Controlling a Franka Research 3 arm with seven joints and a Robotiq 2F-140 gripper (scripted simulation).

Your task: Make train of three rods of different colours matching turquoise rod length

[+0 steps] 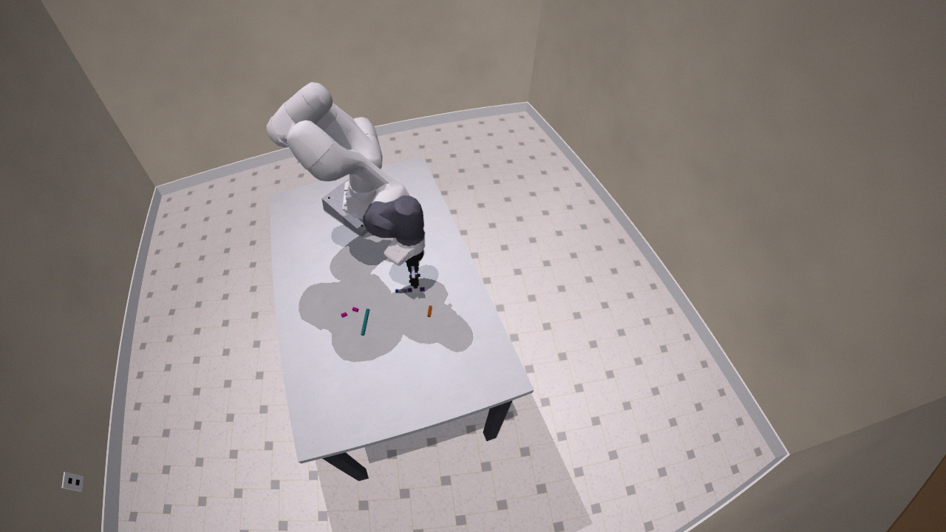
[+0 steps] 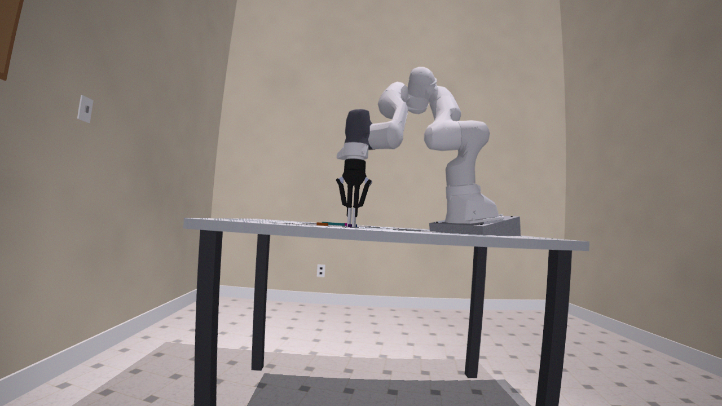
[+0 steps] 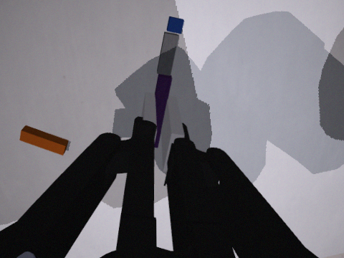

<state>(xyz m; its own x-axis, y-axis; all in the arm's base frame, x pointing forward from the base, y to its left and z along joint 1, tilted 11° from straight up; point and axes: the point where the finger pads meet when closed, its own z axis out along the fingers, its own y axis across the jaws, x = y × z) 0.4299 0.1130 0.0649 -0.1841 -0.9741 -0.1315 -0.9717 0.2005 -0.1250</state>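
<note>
My gripper is now 30 mm above the purple rod. Also, from my hand: orange rod 100 mm ahead, 20 mm to the left, 30 mm below; then grey rod 10 mm behind, 50 mm to the right, 30 mm below; then blue rod 10 mm behind, 70 mm to the right, 30 mm below.
</note>
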